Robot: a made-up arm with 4 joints. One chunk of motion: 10 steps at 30 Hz.
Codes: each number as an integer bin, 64 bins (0 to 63) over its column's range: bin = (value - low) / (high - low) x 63, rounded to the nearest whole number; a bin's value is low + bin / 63 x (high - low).
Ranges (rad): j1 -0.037..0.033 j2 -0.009..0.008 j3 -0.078..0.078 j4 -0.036..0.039
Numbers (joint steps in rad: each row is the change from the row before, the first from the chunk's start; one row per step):
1: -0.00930 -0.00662 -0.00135 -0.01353
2: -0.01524 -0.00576 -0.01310 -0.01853
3: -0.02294 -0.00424 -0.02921 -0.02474
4: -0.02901 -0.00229 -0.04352 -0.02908
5: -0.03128 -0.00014 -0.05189 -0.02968
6: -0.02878 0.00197 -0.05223 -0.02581
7: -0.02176 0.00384 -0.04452 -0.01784
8: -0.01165 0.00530 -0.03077 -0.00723
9: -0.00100 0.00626 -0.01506 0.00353
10: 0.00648 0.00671 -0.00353 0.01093
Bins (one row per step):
1: 25 9 31 19
2: 20 12 26 15
3: 13 18 20 9
4: 7 25 14 6
5: 5 33 11 5
6: 7 41 10 9
7: 14 48 14 15
8: 23 53 19 24
9: 32 57 25 33
10: 39 58 30 39

